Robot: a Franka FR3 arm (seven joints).
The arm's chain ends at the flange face. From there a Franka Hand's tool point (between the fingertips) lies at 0.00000 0.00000 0.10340 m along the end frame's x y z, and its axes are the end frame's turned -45 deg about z.
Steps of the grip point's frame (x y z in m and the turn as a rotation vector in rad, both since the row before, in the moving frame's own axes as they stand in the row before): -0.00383 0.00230 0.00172 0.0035 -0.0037 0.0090; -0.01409 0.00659 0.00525 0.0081 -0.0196 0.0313; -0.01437 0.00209 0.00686 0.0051 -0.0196 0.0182; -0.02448 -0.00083 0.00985 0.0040 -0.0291 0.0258; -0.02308 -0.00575 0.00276 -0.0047 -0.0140 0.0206
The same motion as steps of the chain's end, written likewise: -0.00056 0.00432 0.00172 -0.0001 -0.0051 0.0090; -0.00327 0.01381 0.00527 -0.0081 -0.0196 0.0313; -0.00687 0.01060 0.00688 -0.0103 -0.0175 0.0182; -0.01545 0.01492 0.00989 -0.0177 -0.0234 0.0258; -0.01969 0.01089 0.00277 -0.0132 -0.0066 0.0206
